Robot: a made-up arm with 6 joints. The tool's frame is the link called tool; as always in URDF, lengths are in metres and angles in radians. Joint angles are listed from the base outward.
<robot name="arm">
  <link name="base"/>
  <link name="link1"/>
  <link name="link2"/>
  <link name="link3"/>
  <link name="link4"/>
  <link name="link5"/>
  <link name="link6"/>
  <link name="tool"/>
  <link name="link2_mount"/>
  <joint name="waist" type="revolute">
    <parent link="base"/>
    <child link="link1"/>
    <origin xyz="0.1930 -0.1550 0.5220" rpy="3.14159 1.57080 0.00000"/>
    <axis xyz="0 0 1"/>
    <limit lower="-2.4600" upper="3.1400"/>
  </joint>
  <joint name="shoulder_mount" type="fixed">
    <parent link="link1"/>
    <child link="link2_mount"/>
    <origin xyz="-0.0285 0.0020 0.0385" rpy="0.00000 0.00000 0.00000"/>
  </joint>
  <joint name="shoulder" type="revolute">
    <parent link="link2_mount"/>
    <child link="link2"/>
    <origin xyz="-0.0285 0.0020 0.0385" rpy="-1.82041 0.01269 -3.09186"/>
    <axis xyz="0 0 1"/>
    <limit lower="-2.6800" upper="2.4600"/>
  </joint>
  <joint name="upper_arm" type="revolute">
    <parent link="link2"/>
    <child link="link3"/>
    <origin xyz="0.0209 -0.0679 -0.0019" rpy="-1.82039 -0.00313 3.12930"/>
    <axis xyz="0 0 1"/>
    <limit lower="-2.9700" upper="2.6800"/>
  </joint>
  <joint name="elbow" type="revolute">
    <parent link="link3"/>
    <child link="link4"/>
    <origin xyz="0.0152 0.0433 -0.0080" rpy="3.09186 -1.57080 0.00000"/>
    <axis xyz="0 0 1"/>
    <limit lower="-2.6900" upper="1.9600"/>
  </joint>
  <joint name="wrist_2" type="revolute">
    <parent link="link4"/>
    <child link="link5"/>
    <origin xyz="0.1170 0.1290 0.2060" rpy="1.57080 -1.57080 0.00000"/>
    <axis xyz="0 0 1"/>
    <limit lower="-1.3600" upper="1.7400"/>
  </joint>
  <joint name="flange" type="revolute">
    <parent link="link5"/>
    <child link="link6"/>
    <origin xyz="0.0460 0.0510 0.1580" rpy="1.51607 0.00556 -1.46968"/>
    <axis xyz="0 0 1"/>
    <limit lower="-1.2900" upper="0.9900"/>
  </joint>
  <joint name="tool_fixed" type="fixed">
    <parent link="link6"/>
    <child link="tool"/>
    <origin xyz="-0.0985 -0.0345 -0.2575" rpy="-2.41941 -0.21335 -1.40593"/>
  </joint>
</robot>
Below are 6 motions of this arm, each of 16 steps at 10 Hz.
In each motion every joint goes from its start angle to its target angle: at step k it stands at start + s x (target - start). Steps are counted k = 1, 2, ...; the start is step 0. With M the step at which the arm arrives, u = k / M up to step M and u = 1 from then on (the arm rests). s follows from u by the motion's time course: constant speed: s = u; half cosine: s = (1 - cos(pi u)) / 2; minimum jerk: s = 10 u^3 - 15 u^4 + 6 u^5.
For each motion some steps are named. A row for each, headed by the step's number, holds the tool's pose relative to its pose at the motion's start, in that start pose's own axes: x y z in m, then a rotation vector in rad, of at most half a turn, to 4 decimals.
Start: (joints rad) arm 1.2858 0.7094 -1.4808 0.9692 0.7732 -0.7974
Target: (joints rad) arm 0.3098 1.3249 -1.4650 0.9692 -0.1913 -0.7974
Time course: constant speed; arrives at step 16
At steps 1, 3, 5, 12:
1: -0.0291 -0.0338 0.0084 0.0750 -0.0438 0.1029
3: -0.0799 -0.1132 0.0135 0.2235 -0.1309 0.3096
5: -0.1169 -0.2045 0.0022 0.3687 -0.2172 0.5180
12: -0.0920 -0.5373 -0.1566 0.8289 -0.5084 1.2703

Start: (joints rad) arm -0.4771 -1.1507 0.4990 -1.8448 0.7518 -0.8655
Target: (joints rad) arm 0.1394 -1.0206 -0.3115 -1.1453 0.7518 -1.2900
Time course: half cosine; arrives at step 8
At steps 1, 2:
1: -0.0023 0.0075 -0.0061 -0.0248 0.0049 0.0026
2: -0.0067 0.0284 -0.0227 -0.0942 0.0269 0.0086

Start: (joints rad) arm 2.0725 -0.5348 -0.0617 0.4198 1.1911 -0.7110
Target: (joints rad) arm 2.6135 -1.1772 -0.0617 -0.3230 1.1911 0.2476
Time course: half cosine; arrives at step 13
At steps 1, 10, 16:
1: 0.0051 0.0028 0.0017 0.0026 -0.0023 -0.0293
10: 0.2503 -0.0714 0.0713 -0.1434 -0.2733 -1.8343
16: 0.2557 -0.1040 0.0800 -0.2278 -0.3192 -2.0987

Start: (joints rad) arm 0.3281 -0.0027 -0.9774 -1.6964 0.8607 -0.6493
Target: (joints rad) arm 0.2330 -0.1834 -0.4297 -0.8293 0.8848 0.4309
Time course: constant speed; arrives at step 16
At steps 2, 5, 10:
2: -0.0107 -0.0203 -0.0052 0.0380 -0.1243 0.0025
5: -0.0274 -0.0518 -0.0139 0.1165 -0.3177 0.0035
10: -0.0573 -0.1072 -0.0332 0.3043 -0.6480 -0.0024

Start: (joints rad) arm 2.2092 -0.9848 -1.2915 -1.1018 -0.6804 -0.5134
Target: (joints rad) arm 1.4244 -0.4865 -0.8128 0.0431 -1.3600 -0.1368
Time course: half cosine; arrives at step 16
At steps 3, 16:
3: 0.0120 -0.0037 0.0118 0.0164 0.1198 0.0549
16: 0.4609 -0.0348 -0.2425 0.1406 1.5548 -0.3924

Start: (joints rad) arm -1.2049 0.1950 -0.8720 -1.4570 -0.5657 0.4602
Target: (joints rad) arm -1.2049 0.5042 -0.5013 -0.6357 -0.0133 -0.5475
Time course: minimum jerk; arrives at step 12
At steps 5, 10, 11, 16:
5: 0.0096 0.0121 -0.0502 -0.2942 0.4954 0.3895
10: 0.0164 -0.0610 -0.0384 -0.6320 1.3775 1.1969
11: 0.0191 -0.0666 -0.0350 -0.6435 1.4172 1.2413
16: 0.0196 -0.0675 -0.0345 -0.6454 1.4238 1.2488

